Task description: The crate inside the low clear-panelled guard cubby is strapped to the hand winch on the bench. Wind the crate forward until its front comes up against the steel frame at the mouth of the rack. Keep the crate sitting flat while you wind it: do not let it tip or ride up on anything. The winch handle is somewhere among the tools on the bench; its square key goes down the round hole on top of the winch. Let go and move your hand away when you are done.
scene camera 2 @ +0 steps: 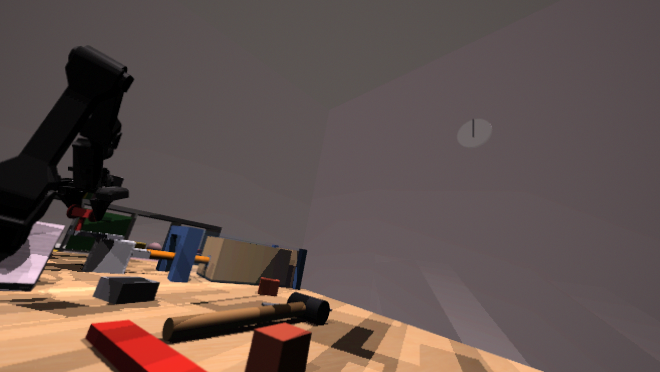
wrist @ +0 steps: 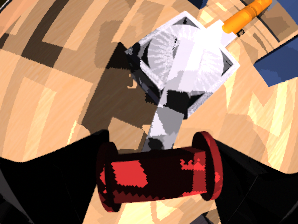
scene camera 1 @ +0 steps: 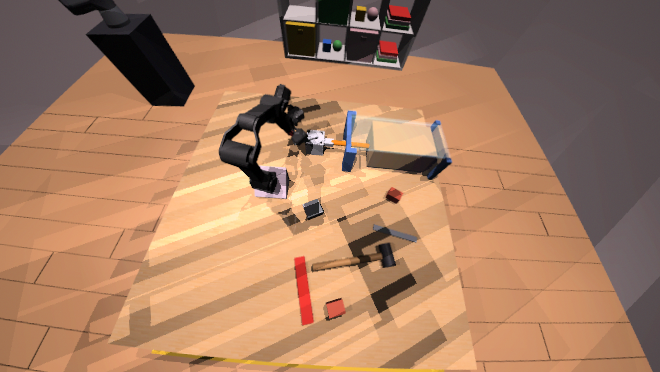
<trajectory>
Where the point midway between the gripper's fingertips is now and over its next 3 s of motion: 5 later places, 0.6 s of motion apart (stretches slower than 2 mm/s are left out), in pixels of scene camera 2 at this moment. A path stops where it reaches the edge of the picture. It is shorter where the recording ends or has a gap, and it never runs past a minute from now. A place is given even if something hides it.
My gripper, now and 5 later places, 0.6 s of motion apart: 88, 219; 98, 197; 98, 196; 94, 196; 94, 195; 90, 202
</trajectory>
